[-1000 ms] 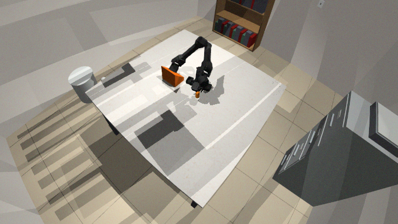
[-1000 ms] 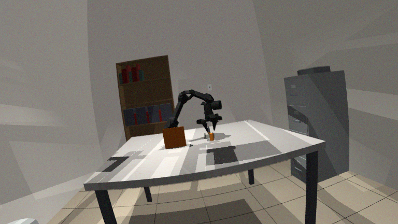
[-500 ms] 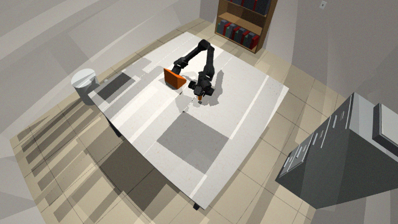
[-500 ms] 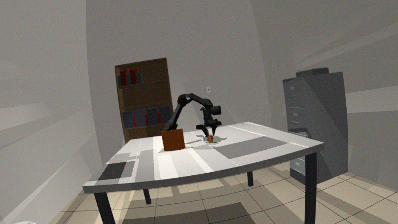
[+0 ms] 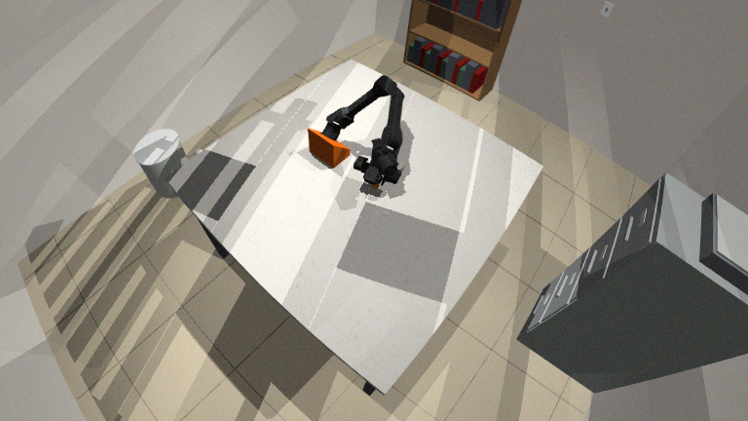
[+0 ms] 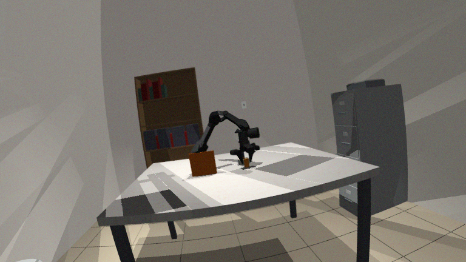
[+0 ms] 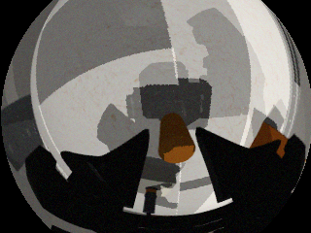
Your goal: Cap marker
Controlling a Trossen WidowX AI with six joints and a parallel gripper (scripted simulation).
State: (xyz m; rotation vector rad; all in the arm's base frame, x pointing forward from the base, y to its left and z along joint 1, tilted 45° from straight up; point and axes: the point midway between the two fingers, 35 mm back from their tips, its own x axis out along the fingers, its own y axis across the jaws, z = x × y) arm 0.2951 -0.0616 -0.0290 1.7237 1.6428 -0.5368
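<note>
Now: gripper tip 120 mm to the right of the pale holder block, 10 mm short of it and 10 mm above it. Also, from my gripper tip: orange cap right at my gripper tip.
</note>
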